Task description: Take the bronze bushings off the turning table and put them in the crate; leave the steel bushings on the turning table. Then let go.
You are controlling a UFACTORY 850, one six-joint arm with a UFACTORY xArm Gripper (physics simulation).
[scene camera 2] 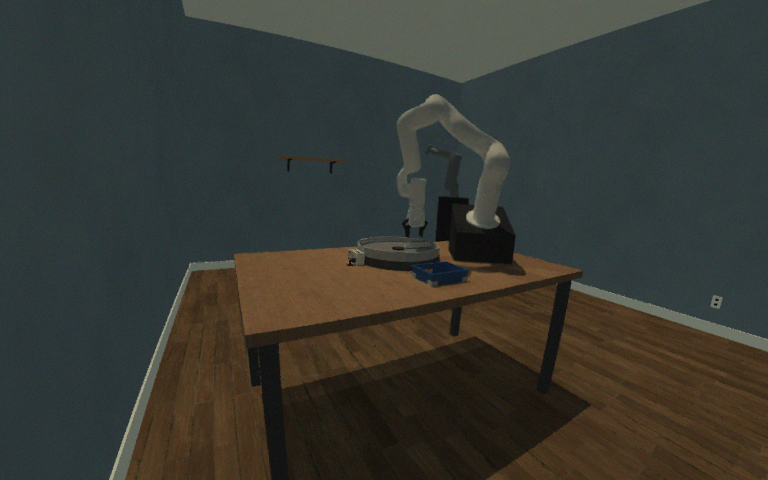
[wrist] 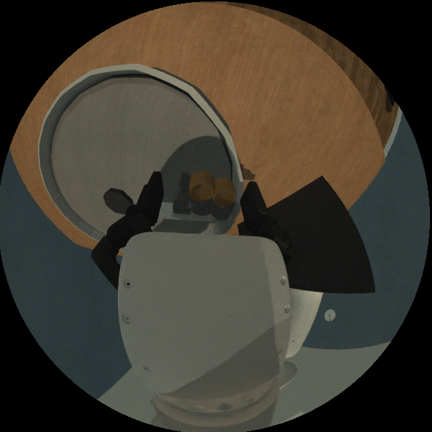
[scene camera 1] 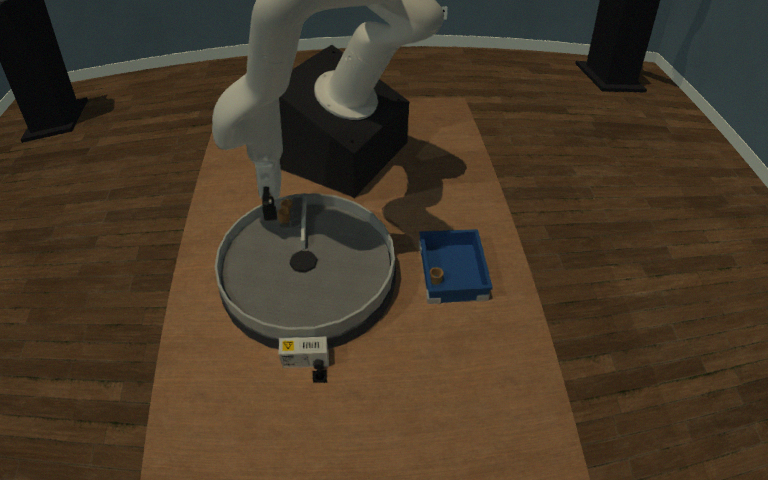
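Two bronze bushings stand side by side near the rim of the round grey turning table (scene camera 1: pixel 260 294) (scene camera 2: pixel 396 262) (wrist: pixel 110 115); in the wrist view they are the larger-looking bushing (wrist: pixel 201 186) and the one beside it (wrist: pixel 224 191). They also show, partly overlapping, as bronze bushings (scene camera 1: pixel 284 211) in scene camera 1. Dark grey shapes lie close by in shadow; I cannot tell which are steel bushings. Another bronze bushing (scene camera 1: pixel 436 275) stands in a corner of the blue crate (scene camera 1: pixel 458 295) (scene camera 2: pixel 447 277). My gripper (scene camera 1: pixel 270 215) (scene camera 2: pixel 414 233) (wrist: pixel 204 185) is open and empty, above the turning table's edge, its fingers either side of the bushings in the wrist view.
A pale bar (scene camera 1: pixel 303 220) reaches from the rim toward the dark centre hub (scene camera 1: pixel 303 261) (wrist: pixel 118 200). A white control box (scene camera 1: pixel 303 352) (scene camera 2: pixel 356 256) sits at the turning table's front. The black robot base (scene camera 1: pixel 339 150) (scene camera 2: pixel 481 243) stands behind it on the wooden table (scene camera 1: pixel 368 418) (scene camera 2: pixel 317 294).
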